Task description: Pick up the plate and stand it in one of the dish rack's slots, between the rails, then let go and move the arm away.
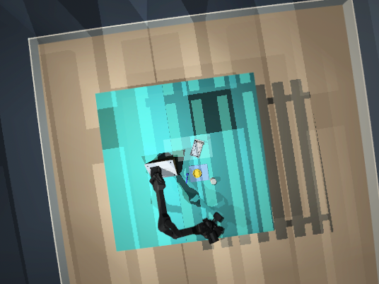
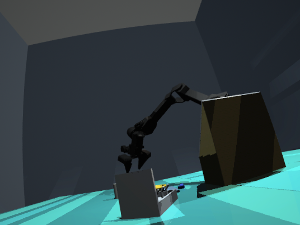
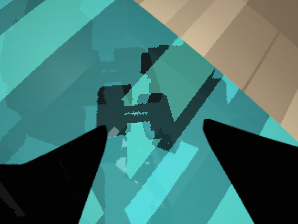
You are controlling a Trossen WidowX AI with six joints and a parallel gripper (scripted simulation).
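My gripper tip is now 4 cm past the yellow plate, 40 cm to the right of it and 7 cm above it. The rest, counted from my gripper tip: dish rack 59 cm to the left, 6 cm below; blue utensil 12 cm behind, 39 cm to the left, 8 cm below.
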